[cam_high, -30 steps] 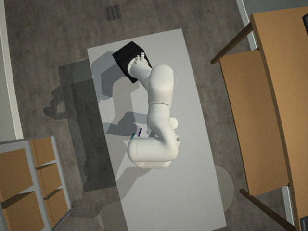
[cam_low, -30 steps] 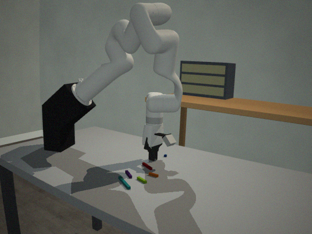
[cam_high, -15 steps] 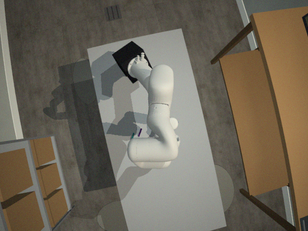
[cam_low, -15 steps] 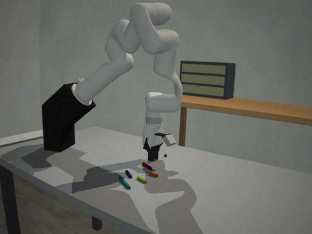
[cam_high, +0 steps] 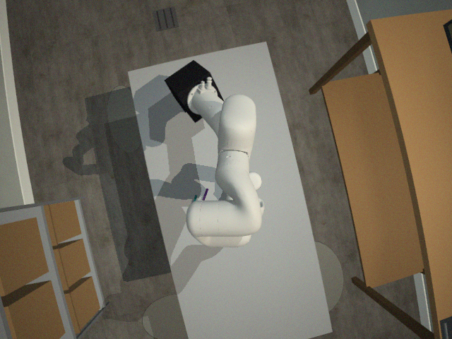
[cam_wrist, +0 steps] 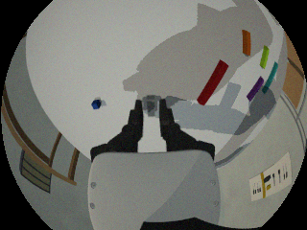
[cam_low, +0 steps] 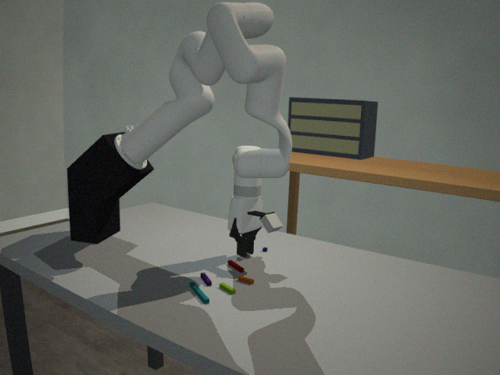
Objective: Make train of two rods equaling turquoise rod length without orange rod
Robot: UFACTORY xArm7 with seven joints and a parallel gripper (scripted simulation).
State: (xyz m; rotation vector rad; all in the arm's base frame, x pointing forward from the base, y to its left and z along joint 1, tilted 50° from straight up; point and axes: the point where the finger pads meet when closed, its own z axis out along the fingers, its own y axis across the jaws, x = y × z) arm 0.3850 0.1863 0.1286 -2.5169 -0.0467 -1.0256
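Right now the grey rod is 20 mm below my hand. Round my hand: red rod 60 mm ahead, 70 mm to the right, 20 mm below; orange rod 150 mm ahead, 100 mm to the right, 20 mm below; blue rod 10 mm behind, 80 mm to the left, 20 mm below.
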